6 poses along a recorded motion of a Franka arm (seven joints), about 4.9 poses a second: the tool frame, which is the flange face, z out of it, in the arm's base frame.
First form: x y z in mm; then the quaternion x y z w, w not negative.
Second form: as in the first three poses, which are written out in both.
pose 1, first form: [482, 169, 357, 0.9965, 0.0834, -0.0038, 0.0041]
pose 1, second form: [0.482, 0.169, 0.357, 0.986, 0.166, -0.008, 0.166, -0.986, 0.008]
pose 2, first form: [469, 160, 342, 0.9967, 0.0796, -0.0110, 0.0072]
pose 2, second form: [0.469, 0.160, 0.342, 0.987, 0.159, -0.023, 0.159, -0.987, 0.013]
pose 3, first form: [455, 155, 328, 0.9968, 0.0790, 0.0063, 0.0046]
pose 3, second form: [0.455, 0.155, 0.328, 0.987, 0.158, 0.012, 0.157, -0.987, 0.010]
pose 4, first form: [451, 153, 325, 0.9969, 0.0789, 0.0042, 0.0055]
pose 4, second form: [0.451, 0.153, 0.325, 0.988, 0.157, 0.008, 0.157, -0.987, 0.012]
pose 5, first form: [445, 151, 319, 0.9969, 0.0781, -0.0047, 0.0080]
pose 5, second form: [0.445, 0.151, 0.319, 0.988, 0.156, -0.011, 0.156, -0.988, 0.015]
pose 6, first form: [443, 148, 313, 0.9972, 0.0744, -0.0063, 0.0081]
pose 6, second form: [0.443, 0.148, 0.313, 0.989, 0.148, -0.014, 0.148, -0.989, 0.015]
